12 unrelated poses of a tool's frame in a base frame.
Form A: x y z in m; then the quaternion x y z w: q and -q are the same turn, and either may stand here.
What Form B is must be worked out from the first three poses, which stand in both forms.
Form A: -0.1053 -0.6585 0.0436 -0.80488 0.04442 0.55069 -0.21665
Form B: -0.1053 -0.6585 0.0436 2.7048 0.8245 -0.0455 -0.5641
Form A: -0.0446 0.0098 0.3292 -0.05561 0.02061 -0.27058 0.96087
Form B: -0.0446 0.0098 0.3292 0.5613 -0.2008 0.0744 -0.9768
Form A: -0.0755 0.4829 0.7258 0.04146 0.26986 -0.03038 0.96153
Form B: -0.0755 0.4829 0.7258 0.5566 0.1509 0.9823 -0.1106
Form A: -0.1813 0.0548 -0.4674 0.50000 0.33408 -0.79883 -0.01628
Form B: -0.1813 0.0548 -0.4674 3.1090 -0.5001 -0.3341 0.7989
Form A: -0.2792 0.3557 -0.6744 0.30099 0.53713 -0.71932 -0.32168
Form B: -0.2792 0.3557 -0.6744 2.4866 -0.3179 -0.5673 0.7597
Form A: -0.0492 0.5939 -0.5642 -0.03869 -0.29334 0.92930 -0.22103
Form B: -0.0492 0.5939 -0.5642 2.6959 0.0397 0.3008 -0.9529
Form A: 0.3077 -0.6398 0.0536 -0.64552 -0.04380 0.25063 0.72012
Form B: 0.3077 -0.6398 0.0536 1.5336 -0.9303 -0.0631 0.3612
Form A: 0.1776 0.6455 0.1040 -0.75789 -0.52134 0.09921 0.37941
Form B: 0.1776 0.6455 0.1040 2.3633 -0.8191 -0.5635 0.1072
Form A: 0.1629 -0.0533 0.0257 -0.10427 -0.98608 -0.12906 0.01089
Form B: 0.1629 -0.0533 0.0257 3.1198 -0.1043 -0.9861 -0.1291
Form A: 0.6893 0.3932 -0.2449 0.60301 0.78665 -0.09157 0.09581
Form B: 0.6893 0.3932 -0.2449 2.9497 0.6058 0.7903 -0.0920
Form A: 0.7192 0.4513 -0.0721 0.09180 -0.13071 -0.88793 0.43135
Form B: 0.7192 0.4513 -0.0721 2.2496 0.1018 -0.1449 -0.9842
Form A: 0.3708 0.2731 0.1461 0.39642 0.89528 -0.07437 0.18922
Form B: 0.3708 0.2731 0.1461 2.7609 0.4037 0.9117 -0.0757
